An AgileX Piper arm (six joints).
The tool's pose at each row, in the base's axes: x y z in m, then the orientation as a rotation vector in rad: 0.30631, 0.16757, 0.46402, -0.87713, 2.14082, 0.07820; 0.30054, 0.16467, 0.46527, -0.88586, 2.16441, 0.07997; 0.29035, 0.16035, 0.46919, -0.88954, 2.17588, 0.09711; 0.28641, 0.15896, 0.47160, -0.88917, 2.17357, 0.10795; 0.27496, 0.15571, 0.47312, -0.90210, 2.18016, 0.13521; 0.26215, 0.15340, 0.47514, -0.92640, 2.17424, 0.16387; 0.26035, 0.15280, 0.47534, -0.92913, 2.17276, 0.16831; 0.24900, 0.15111, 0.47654, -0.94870, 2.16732, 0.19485; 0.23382, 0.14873, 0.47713, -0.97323, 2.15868, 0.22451; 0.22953, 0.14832, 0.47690, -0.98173, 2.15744, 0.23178; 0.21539, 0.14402, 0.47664, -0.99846, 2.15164, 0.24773; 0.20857, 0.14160, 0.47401, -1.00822, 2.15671, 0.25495; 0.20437, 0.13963, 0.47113, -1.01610, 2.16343, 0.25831; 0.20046, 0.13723, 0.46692, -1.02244, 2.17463, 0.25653; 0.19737, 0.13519, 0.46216, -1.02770, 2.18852, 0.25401; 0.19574, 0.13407, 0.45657, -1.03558, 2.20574, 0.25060
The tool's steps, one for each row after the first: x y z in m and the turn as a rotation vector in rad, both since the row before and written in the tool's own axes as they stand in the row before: 0.00327, 0.00106, -0.00561, -0.00989, 0.02311, 0.00176; 0.00438, 0.00218, -0.01067, -0.01562, 0.00703, 0.00623; 0.00096, 0.00093, -0.00464, -0.00675, -0.00484, 0.00283; 0.00605, 0.00445, -0.00936, -0.02517, 0.00298, 0.00178; 0.00584, 0.00616, -0.01007, -0.02813, -0.00493, -0.00912; 0.00102, 0.00073, -0.00144, -0.00384, -0.00154, -0.00093; 0.00527, 0.00615, -0.00822, -0.02498, -0.00502, -0.00648; 0.00770, 0.00860, -0.01015, -0.02860, -0.00663, -0.00976; 0.00226, 0.00277, -0.00242, -0.00822, 0.00004, -0.00363; 0.00877, 0.00712, -0.00954, -0.01667, -0.00312, -0.00786; 0.00613, 0.00362, -0.00294, -0.00994, 0.00607, -0.00206; 0.00493, 0.00209, -0.00108, -0.00684, 0.00777, -0.00139; 0.00597, 0.00175, -0.00011, -0.00357, 0.01231, -0.00022; 0.00577, 0.00145, 0.00096, -0.00318, 0.01442, 0.00125; 0.00511, 0.00107, 0.00281, -0.00432, 0.01842, 0.00064
